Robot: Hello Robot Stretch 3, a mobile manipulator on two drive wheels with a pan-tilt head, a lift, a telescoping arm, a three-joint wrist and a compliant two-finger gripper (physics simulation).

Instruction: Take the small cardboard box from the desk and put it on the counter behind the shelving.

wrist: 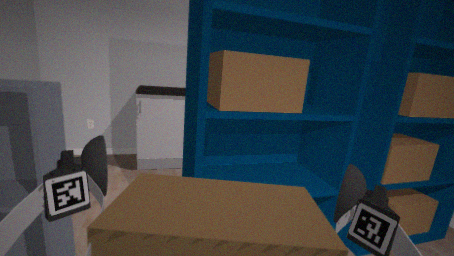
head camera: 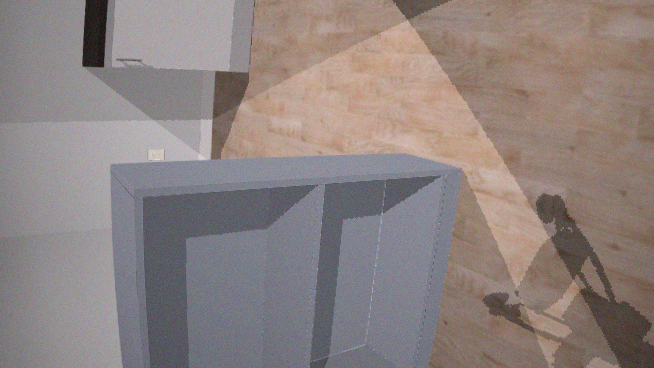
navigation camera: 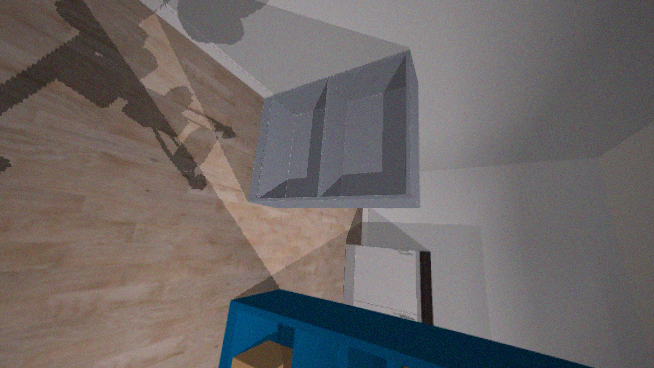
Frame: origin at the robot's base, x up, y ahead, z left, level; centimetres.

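Where they show: gripper, between the fingertips: (wrist: 223,170).
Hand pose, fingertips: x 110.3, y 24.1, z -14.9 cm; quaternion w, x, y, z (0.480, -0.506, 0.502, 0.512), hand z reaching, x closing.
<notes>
After its pixels a point has its place.
The small cardboard box (wrist: 215,210) {z -14.6, x 111.7, y 16.8 cm} is between the two fingers at the bottom of the wrist view, its top face level. My gripper (wrist: 223,170) {z -14.9, x 110.3, y 24.1 cm} is shut on it with widely spread fingers; the lower part of the box is cut off. The gripper does not show in the head or navigation view. The counter (head camera: 172,32) {z 59.7, x 50.5, y 256.5 cm} (navigation camera: 385,277) {z 49.2, x 51.6, y 259.6 cm} (wrist: 161,130) {z 54.0, x 48.0, y 258.3 cm} is a white cabinet with a dark top, against the wall. In the wrist view it stands beyond the box, partly hidden by the left edge of the blue shelving (navigation camera: 380,322) {z 6.0, x 84.8, y 138.2 cm} (wrist: 194,90) {z 1.1, x 106.9, y 122.2 cm}. The desk does not show.
An empty grey shelf unit (head camera: 285,172) {z 58.0, x 64.1, y 99.8 cm} (navigation camera: 340,201) {z 57.4, x 68.4, y 97.9 cm} (wrist: 47,112) {z 59.1, x 94.7, y 103.2 cm} stands against the wall, left of the counter in the wrist view. Larger cardboard boxes (navigation camera: 265,356) (wrist: 260,84) sit in the blue shelving. Wooden floor (head camera: 350,100) {z 59.1, x 0.0, y 158.9 cm} (navigation camera: 125,250) {z 8.7, x 0.1, y 46.7 cm} runs in front of the grey unit and the counter.
</notes>
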